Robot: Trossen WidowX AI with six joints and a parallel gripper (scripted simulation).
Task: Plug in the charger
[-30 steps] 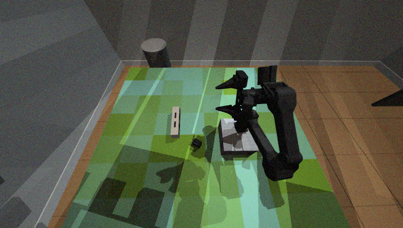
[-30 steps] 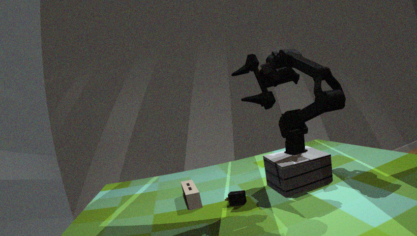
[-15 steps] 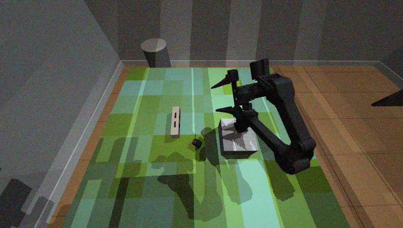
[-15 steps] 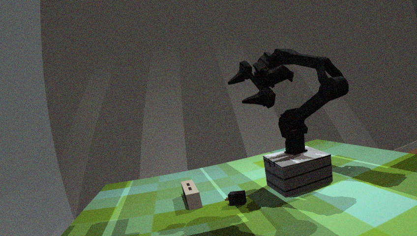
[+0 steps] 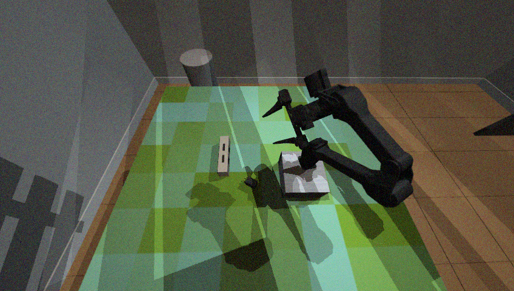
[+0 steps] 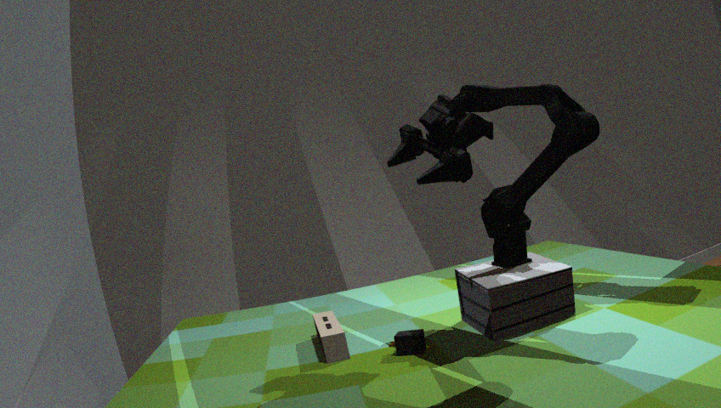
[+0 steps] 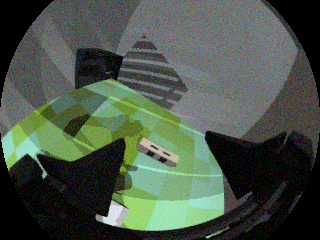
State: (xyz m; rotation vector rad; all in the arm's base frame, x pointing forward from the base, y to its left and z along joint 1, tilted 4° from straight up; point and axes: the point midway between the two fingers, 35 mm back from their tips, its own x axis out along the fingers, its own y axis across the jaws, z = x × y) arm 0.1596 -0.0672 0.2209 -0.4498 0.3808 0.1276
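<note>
The black two-prong charger lies 80 mm ahead of my gripper tip, 50 mm to the left of it and 300 mm below it.
</note>
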